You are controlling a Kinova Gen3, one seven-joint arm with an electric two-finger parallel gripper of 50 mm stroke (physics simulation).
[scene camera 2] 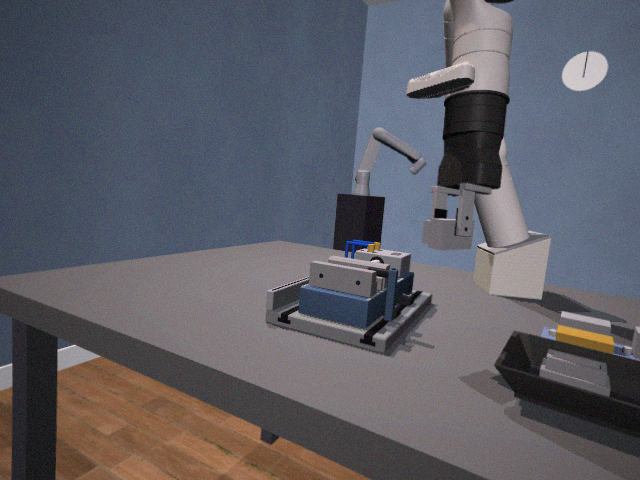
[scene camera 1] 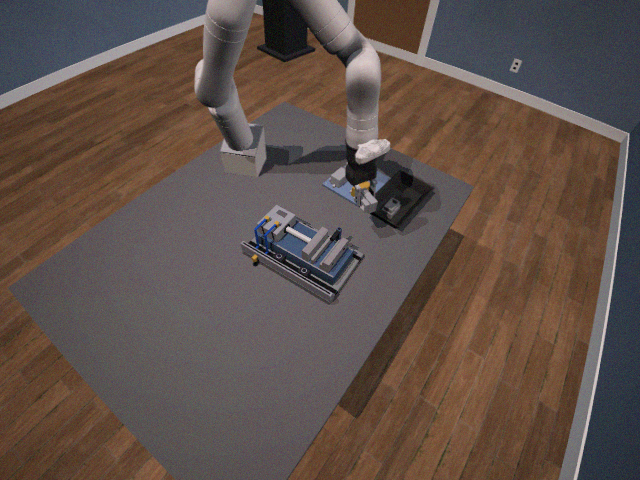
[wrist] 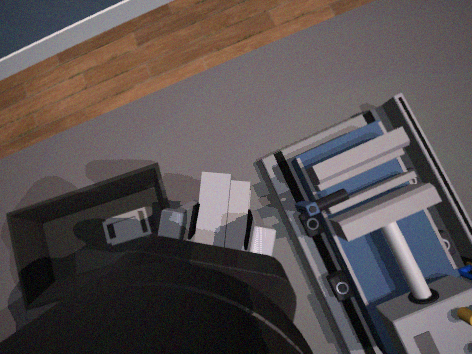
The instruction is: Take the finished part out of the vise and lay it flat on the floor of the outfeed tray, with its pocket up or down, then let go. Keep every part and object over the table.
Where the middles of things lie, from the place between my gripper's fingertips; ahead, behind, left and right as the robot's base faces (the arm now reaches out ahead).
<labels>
My gripper is now 26 cm to the left of the long rail [scene camera 2: 275, 299], 13 cm above it and 5 cm past it.
</labels>
